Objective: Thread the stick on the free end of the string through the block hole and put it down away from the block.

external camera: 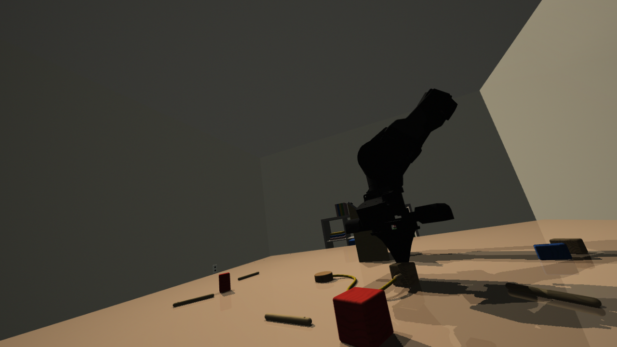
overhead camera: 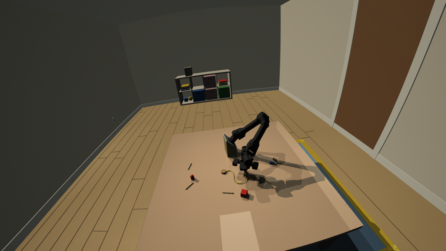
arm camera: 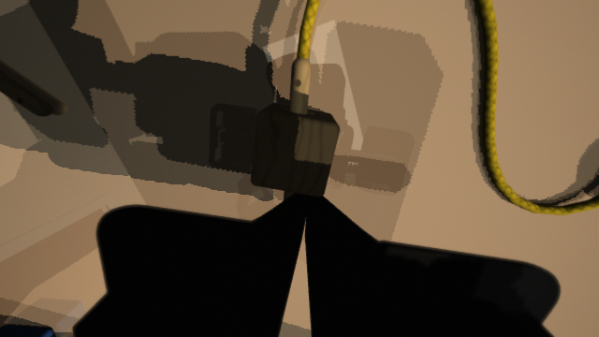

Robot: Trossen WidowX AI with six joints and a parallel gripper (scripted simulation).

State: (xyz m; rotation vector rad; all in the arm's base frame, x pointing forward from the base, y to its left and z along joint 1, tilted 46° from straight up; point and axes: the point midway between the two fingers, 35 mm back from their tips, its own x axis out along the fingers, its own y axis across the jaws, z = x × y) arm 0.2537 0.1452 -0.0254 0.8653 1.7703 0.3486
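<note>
Right now the wooden block is 3 cm ahead of my gripper tip. Round my gripper tip: thin wooden stick: 4 cm ahead; then big red cube: 20 cm ahead, 4 cm to the right; then round wooden button: 3 cm behind, 17 cm to the right, 1 cm below.
</note>
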